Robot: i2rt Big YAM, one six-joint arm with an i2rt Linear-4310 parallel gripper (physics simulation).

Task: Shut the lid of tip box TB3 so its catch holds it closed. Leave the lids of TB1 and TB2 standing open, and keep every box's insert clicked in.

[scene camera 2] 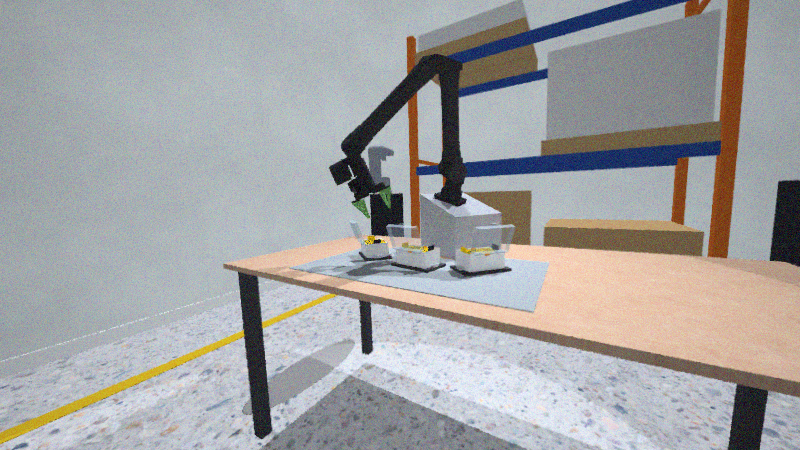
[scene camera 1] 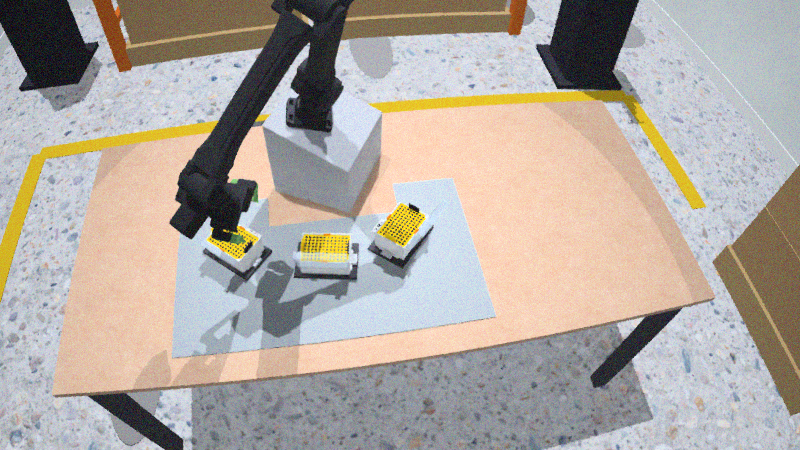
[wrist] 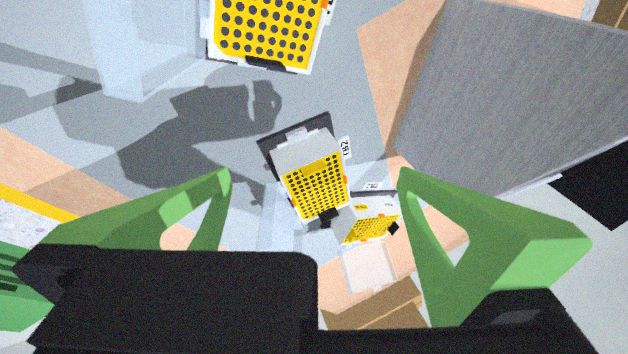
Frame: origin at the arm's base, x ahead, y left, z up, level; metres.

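Seen in the pictures: gripper, fingertip midpoint: (scene camera 2: 379, 213) (scene camera 1: 249, 221) (wrist: 314, 176); arm's base, link origin: (scene camera 2: 449, 200) (scene camera 1: 308, 116).
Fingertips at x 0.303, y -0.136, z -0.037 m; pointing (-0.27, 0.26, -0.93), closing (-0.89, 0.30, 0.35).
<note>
Offsets run from my fingertips to a thing's middle. "pt": to the spot under its first point. Level surfaces: height alone.
Tip box TB3 {pt dz -0.090, dx +0.039, dy -0.054 m} (scene camera 1: 233, 259) (scene camera 2: 374, 250) (wrist: 265, 30) stands at the mat's left end in scene camera 1, cut off at the wrist view's top. Its clear lid {dz -0.071, dx +0.012, dy -0.109 m} (scene camera 2: 355, 230) (wrist: 117, 50) stands open; its yellow insert looks level. TB2 {pt dz -0.105, dx +0.066, dy +0.166 m} (scene camera 1: 326, 267) (scene camera 2: 419, 258) (wrist: 316, 187) is in the middle, with its lid {pt dz -0.052, dx +0.085, dy +0.162 m} (scene camera 2: 402, 232) up. TB1 {dz -0.112, dx -0.055, dy +0.358 m} (scene camera 1: 400, 225) (scene camera 2: 480, 261) (wrist: 374, 227) is at the right, with its lid (scene camera 2: 495, 237) (wrist: 369, 267) up. My gripper (scene camera 1: 250, 219) (scene camera 2: 379, 212) (wrist: 314, 176) is open and empty, above and near TB3, touching no box.
The boxes sit on dark bases on a blue-grey mat {dz -0.176 m} (scene camera 1: 425, 291) (scene camera 2: 514, 291) on the wooden table {dz -0.179 m} (scene camera 1: 559, 223) (scene camera 2: 643, 302). The grey pedestal (scene camera 1: 318, 167) (scene camera 2: 464, 229) (wrist: 500, 95) bearing the arm stands behind the mat.
</note>
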